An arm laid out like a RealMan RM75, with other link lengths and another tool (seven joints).
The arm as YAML. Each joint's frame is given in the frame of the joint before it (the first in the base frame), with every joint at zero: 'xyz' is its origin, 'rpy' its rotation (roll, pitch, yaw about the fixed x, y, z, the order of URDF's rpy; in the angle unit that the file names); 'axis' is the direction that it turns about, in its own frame. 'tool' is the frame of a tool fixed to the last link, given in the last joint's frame.
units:
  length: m
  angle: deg
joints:
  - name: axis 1
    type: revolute
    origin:
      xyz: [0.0, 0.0, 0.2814]
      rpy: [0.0, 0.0, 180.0]
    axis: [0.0, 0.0, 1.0]
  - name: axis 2
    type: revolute
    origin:
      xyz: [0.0, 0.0, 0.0]
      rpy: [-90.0, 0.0, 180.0]
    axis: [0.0, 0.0, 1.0]
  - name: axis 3
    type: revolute
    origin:
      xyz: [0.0, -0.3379, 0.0]
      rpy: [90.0, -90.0, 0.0]
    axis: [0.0, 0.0, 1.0]
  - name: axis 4
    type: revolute
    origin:
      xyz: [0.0, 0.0, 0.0]
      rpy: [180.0, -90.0, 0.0]
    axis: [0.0, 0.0, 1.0]
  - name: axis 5
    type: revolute
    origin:
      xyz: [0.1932, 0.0, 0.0]
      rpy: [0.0, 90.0, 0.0]
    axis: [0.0, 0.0, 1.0]
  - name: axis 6
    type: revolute
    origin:
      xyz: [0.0, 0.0, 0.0]
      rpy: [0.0, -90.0, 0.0]
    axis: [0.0, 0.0, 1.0]
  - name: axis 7
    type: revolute
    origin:
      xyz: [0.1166, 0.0, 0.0]
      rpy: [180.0, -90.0, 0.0]
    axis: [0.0, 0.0, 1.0]
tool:
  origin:
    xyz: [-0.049, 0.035, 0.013]
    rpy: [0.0, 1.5, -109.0]
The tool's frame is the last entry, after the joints.
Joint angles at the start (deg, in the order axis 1, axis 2, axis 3, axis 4, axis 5, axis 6, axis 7):
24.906, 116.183, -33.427, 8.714, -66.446, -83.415, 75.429
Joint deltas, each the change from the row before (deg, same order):
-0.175, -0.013, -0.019, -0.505, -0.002, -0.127, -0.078
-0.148, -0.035, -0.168, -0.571, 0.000, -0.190, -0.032
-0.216, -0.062, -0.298, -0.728, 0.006, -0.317, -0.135
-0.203, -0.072, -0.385, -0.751, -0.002, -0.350, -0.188
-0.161, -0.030, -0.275, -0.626, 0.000, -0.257, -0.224
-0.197, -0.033, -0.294, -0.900, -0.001, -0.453, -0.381
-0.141, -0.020, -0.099, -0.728, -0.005, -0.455, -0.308
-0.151, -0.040, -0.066, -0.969, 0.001, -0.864, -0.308
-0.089, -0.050, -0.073, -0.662, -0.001, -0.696, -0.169
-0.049, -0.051, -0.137, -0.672, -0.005, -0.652, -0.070
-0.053, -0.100, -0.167, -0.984, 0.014, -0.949, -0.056
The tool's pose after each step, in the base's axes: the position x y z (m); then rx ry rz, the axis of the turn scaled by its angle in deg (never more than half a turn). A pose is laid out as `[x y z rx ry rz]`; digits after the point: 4 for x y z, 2 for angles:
[0.4361 0.3227 0.0138 -97.95 66.12 73.30]
[0.4363 0.3230 0.0163 -98.22 65.36 73.21]
[0.4365 0.3233 0.0195 -98.67 64.27 73.05]
[0.4365 0.3237 0.0228 -99.28 63.07 72.86]
[0.4363 0.3240 0.0254 -99.74 62.04 72.66]
[0.4356 0.3248 0.0294 -100.35 60.41 72.49]
[0.4348 0.3255 0.0328 -100.72 59.00 72.50]
[0.4330 0.3267 0.0377 -101.16 56.99 72.87]
[0.4315 0.3276 0.0413 -101.51 55.55 73.23]
[0.4299 0.3287 0.0446 -101.94 54.20 73.60]
[0.4274 0.3305 0.0498 -102.50 52.23 74.16]

